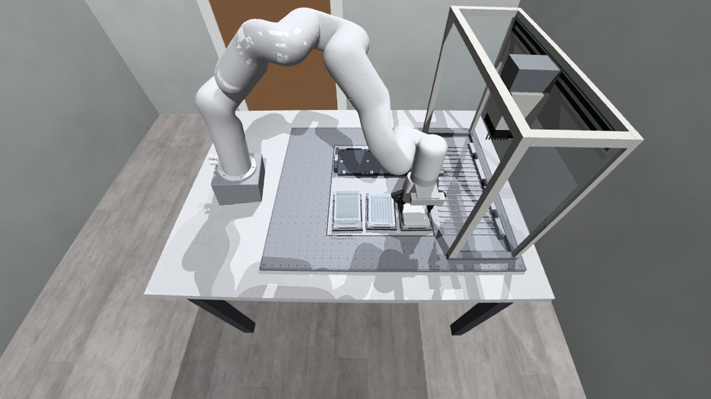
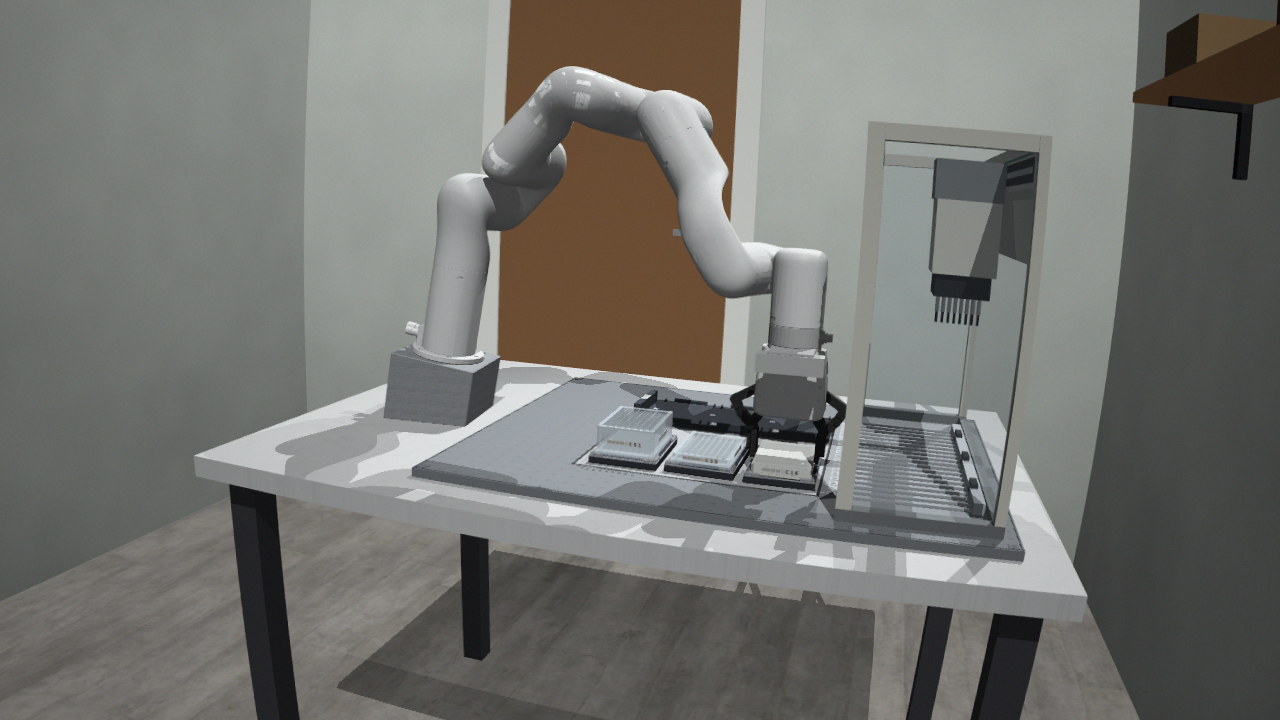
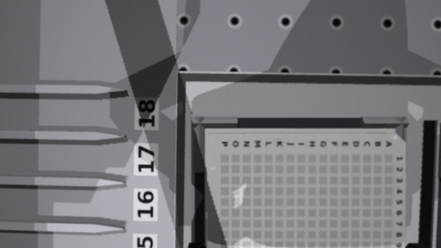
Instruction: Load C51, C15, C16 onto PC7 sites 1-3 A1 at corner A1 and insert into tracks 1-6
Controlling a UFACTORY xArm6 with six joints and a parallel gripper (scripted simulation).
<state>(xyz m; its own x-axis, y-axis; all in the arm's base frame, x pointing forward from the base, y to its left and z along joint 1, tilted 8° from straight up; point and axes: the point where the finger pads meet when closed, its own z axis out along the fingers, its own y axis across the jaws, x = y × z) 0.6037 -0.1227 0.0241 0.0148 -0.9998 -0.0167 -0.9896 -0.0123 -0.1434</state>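
Now: hand 20 mm above the nest S3. Round my hand: front post: 90 mm ahead, 160 mm to the right, 220 mm above; then dark carrier PC7: 110 mm behind, 230 mm to the left, 10 mm below; then nest S2: 110 mm behind, 20 mm below.
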